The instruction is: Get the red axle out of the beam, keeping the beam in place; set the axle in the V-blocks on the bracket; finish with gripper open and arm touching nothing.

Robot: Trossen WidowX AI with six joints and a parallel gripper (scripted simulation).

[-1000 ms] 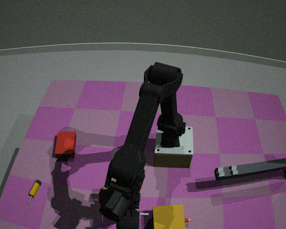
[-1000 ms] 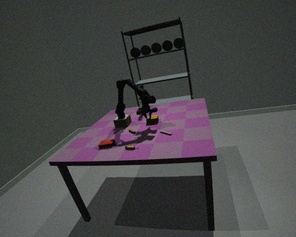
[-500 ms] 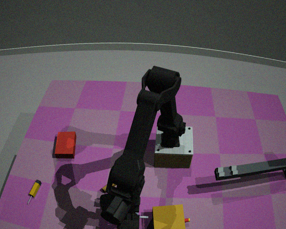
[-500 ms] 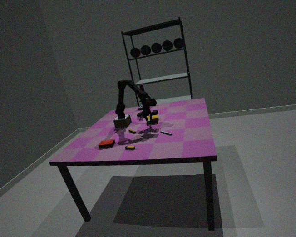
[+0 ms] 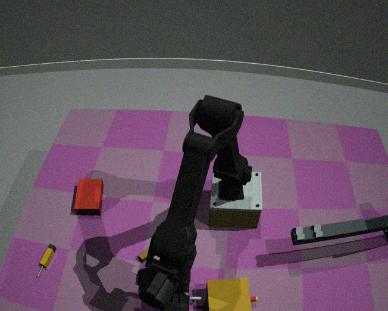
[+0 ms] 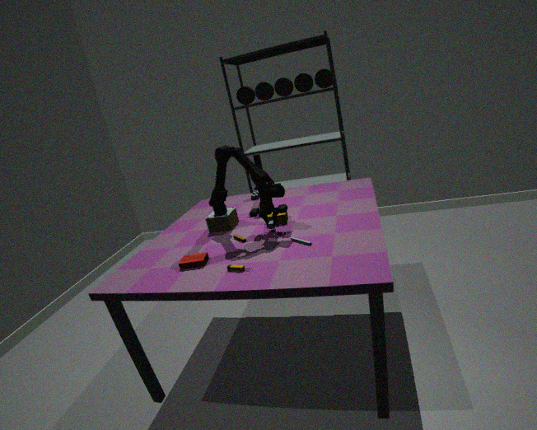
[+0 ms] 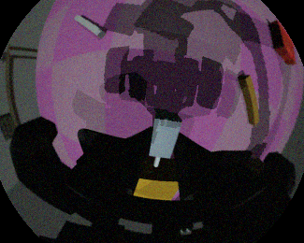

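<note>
Now: the grey-blue peg 20 mm to the left of my gripper tip and 10 mm above it. Also, from my gripper tip: small yellow screwdriver (90 mm behind, 380 mm to the right, 10 mm below); brown rod (160 mm behind, 60 mm to the right, 20 mm below); yellow beam (10 mm ahead, 120 mm to the left).
</note>
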